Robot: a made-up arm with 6 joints.
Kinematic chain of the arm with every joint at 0, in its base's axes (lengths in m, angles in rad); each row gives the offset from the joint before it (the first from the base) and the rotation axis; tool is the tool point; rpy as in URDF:
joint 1: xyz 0 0 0.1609 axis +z
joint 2: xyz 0 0 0 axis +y
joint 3: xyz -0.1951 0 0.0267 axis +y
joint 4: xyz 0.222 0 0.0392 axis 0.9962 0 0.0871
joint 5: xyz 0 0 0 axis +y
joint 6: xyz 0.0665 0 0.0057 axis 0.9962 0 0.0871
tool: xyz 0 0 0 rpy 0 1.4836 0
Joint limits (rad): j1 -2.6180..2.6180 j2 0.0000..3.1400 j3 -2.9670..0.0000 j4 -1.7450..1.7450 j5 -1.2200..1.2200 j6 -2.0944..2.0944
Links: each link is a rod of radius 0.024 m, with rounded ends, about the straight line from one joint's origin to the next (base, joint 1, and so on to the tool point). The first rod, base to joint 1, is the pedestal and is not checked.
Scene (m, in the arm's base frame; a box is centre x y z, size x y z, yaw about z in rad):
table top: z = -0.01
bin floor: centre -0.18 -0.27 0 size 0.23 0.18 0.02 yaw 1.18
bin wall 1: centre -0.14 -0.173 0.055 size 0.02 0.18 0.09 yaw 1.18
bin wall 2: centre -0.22 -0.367 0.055 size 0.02 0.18 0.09 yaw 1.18
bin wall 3: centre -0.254 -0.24 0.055 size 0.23 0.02 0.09 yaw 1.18
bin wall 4: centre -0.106 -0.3 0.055 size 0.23 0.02 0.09 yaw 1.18
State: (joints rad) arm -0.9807 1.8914 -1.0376 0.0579 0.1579 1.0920
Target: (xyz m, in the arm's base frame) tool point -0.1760 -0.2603 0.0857
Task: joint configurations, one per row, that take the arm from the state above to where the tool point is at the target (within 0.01 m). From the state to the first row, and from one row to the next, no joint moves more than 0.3 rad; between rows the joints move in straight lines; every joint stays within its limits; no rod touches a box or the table.
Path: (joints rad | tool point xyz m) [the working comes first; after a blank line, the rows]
Joints at the target: -2.1660 2.1464 -1.1374 0.0300 0.1097 1.0920
Straight joint move there: touches bin wall 4.

1: -1.2771 1.8834 -1.0521 0.0509 0.1531 1.0920 | 0.0890 -0.2923 0.1485
2: -1.5735 1.8754 -1.0665 0.0439 0.1484 1.0920 | -0.0004 -0.3085 0.1544
3: -1.8698 1.8674 -1.0810 0.0369 0.1436 1.0920 | -0.0914 -0.2977 0.1603
4: -2.1662 1.8594 -1.0954 0.0299 0.1388 1.0920 | -0.1760 -0.2603 0.1664
5: -2.1660 2.1464 -1.1374 0.0300 0.1097 1.0920 | -0.1760 -0.2603 0.0857

